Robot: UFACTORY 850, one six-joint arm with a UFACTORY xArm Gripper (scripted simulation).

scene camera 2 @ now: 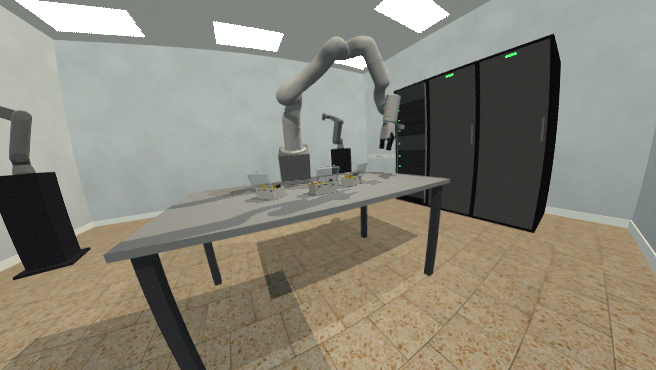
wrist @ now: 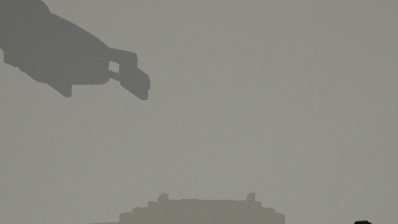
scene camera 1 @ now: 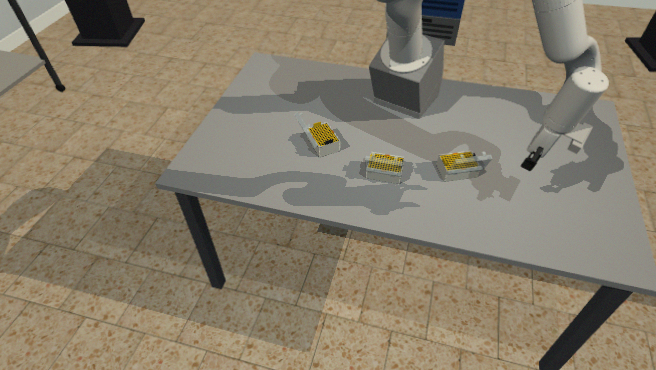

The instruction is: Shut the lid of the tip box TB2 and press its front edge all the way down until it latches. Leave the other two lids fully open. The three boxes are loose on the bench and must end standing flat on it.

Labels:
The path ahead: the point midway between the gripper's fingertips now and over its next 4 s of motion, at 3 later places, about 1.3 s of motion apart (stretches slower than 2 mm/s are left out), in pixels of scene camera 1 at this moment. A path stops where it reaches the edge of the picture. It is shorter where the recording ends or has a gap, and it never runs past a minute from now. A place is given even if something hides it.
My gripper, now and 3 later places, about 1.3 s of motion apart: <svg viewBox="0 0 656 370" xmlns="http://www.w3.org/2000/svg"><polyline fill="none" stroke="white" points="531,158 489,168 438,168 390,156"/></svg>

